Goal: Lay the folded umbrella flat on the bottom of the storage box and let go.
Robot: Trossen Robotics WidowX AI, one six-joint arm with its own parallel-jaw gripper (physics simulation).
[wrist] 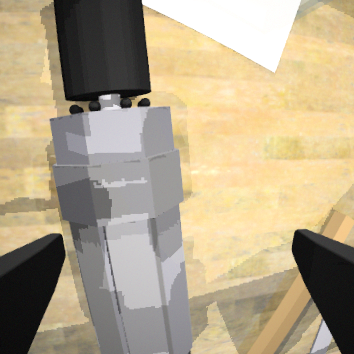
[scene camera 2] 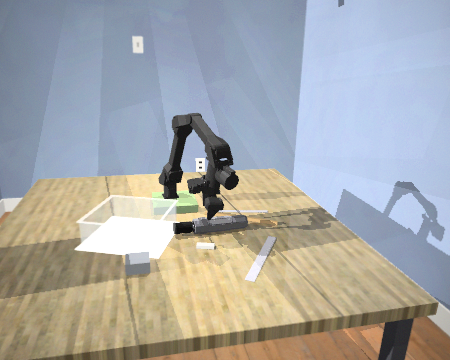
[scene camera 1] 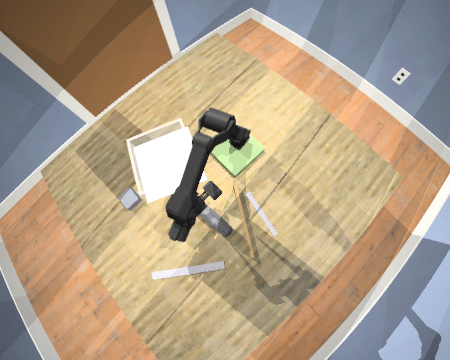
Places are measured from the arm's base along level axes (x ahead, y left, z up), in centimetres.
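Pixels of known places: gripper, between the fingertips: (wrist: 179,243) (scene camera 2: 206,212) (scene camera 1: 203,203); arm's base, origin of its link: (scene camera 2: 170,195) (scene camera 1: 238,141).
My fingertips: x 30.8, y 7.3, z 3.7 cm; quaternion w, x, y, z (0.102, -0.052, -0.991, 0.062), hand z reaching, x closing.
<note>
For each thing: its middle in the pictures, then the offset to it from my fingertips.
- folded umbrella, middle of its body: (wrist: 130,239) (scene camera 2: 211,224) (scene camera 1: 204,210) dz -4.2, dx +1.8, dy +1.3 cm
- storage box, middle of its body: (scene camera 2: 132,222) (scene camera 1: 164,158) dz -2.1, dx -3.6, dy -26.6 cm
- wooden stick, middle of its body: (scene camera 2: 240,217) (scene camera 1: 243,220) dz -6.4, dx -5.5, dy +16.0 cm
- thin pale strip, middle of its body: (scene camera 1: 261,213) (scene camera 2: 242,211) dz -6.9, dx -12.4, dy +19.8 cm
- wider strip, middle of its body: (scene camera 2: 262,256) (scene camera 1: 187,270) dz -6.9, dx +24.5, dy +11.7 cm
- grey block, middle of its body: (scene camera 2: 137,263) (scene camera 1: 130,198) dz -5.2, dx +19.5, dy -27.6 cm
- small white piece, middle of its body: (scene camera 2: 205,245) dz -6.4, dx +13.0, dy -4.2 cm
The folded umbrella (scene camera 1: 217,223) (scene camera 2: 225,225) (wrist: 132,195) lies on the table, grey with a black handle pointing toward the storage box. The storage box (scene camera 1: 160,160) (scene camera 2: 122,240) stands beside the handle end, with a white bottom and low pale walls; a white corner of it shows at the top of the wrist view. My gripper (scene camera 2: 212,212) (wrist: 179,243) is open and empty, low over the umbrella's grey body. In the wrist view the umbrella runs between the two fingers, nearer the left one. The arm hides the gripper and the handle in scene camera 1.
A green slab (scene camera 1: 236,162) (scene camera 2: 187,204) lies at the arm's base. A wooden stick (scene camera 1: 244,220) (wrist: 295,285) and a thin pale strip (scene camera 1: 261,214) (scene camera 2: 245,211) lie beyond the umbrella. A wider strip (scene camera 1: 188,270) (scene camera 2: 261,259), a grey block (scene camera 1: 130,198) (scene camera 2: 137,263) and a small white piece (scene camera 2: 205,246) lie nearby.
</note>
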